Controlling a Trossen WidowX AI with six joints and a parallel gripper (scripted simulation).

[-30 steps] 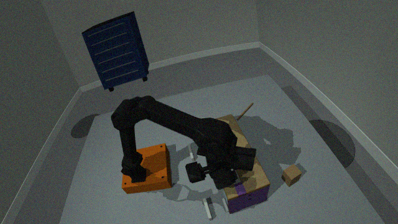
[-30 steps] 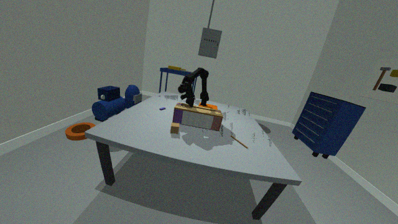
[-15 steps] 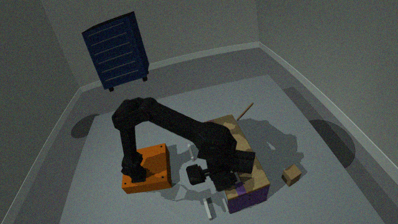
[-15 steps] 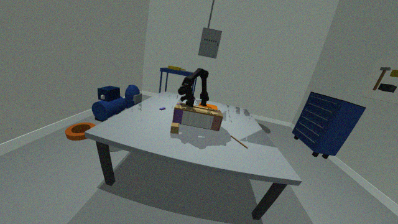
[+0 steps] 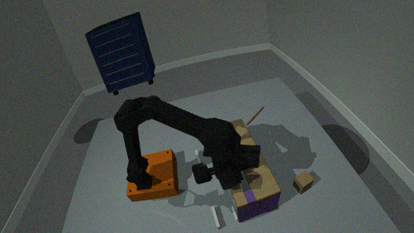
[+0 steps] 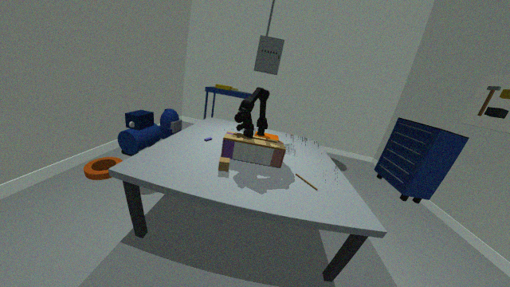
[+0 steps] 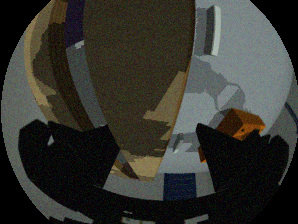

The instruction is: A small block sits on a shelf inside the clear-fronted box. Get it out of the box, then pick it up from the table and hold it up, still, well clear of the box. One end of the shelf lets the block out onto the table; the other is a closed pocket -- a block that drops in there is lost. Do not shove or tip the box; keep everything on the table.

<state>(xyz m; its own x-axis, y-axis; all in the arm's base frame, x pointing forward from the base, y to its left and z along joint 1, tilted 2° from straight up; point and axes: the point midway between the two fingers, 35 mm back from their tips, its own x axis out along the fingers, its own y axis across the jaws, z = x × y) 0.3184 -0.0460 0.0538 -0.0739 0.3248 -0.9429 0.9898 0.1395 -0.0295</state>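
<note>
The red block is 40 mm ahead of my gripper tip and 30 mm to the left of it. Also, from my gripper tip: thin wooden stick (220 mm ahead, 380 mm to the left, 80 mm below); box (30 mm ahead, 30 mm to the left, 20 mm below); tan cube (290 mm ahead, 90 mm to the right, 60 mm below).
</note>
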